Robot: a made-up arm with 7 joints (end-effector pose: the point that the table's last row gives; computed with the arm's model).
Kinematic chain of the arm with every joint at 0, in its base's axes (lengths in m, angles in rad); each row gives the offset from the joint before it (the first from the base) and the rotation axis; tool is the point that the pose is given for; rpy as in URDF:
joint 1: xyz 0 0 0.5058 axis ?
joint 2: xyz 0 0 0 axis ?
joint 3: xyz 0 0 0.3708 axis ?
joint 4: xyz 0.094 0 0 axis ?
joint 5: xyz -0.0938 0 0.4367 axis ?
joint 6: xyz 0 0 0 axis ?
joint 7: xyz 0.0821 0 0 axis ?
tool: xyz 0 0 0 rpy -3.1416 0 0
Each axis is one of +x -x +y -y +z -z.
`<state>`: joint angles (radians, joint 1 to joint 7).
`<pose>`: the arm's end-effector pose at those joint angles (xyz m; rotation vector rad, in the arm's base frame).
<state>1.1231 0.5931 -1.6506 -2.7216 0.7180 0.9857 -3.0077</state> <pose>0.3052 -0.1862 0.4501 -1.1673 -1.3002 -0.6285</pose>
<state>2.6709 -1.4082 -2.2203 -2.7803 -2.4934 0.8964 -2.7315</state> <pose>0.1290 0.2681 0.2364 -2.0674 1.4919 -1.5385</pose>
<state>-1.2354 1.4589 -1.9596 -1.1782 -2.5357 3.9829 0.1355</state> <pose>-0.2019 -0.6437 0.6987 -1.8756 -0.7845 1.7070</pose>
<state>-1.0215 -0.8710 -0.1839 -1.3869 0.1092 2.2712 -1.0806</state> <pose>-0.1498 0.0382 1.3152 1.4461 -0.1445 0.9751</pose>
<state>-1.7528 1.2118 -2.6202 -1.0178 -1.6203 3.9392 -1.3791</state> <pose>-0.3202 -0.4530 1.0049 -0.9842 -1.0360 1.4295</pose>
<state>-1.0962 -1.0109 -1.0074 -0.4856 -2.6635 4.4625 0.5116</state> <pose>-0.3938 0.4190 0.9836 0.9115 0.0159 -0.4417</pose>
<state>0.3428 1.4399 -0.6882 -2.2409 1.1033 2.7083 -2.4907</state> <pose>0.3456 -0.2970 0.1556 -2.2957 -1.7253 0.9873</pose>
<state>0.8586 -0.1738 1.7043 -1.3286 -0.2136 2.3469 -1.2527</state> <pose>-0.5287 0.2023 1.1170 1.0128 -2.2735 -1.3839</pose>
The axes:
joint 1: +z
joint 2: +y
joint 3: +z
joint 4: -y
joint 5: +z
joint 6: -y
joint 7: -z

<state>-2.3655 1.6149 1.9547 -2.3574 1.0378 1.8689 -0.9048</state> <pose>0.2882 -0.4204 0.6824 -0.6997 -0.3512 -1.0704</pose>
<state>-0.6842 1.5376 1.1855 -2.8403 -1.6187 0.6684 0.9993</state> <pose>0.1323 0.2570 0.3196 1.6474 1.2667 -0.3299</pose>
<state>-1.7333 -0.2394 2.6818 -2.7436 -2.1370 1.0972 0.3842</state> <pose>0.2531 0.2813 0.3714 0.2744 0.8771 0.3766</pose>
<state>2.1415 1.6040 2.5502 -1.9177 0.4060 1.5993 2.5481</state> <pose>-0.4518 0.0682 1.0057 0.4300 1.5084 -0.3369</pose>
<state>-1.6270 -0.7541 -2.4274 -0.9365 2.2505 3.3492 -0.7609</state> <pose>-0.1793 0.7129 0.7445 -1.7796 -0.0321 0.5753</pose>
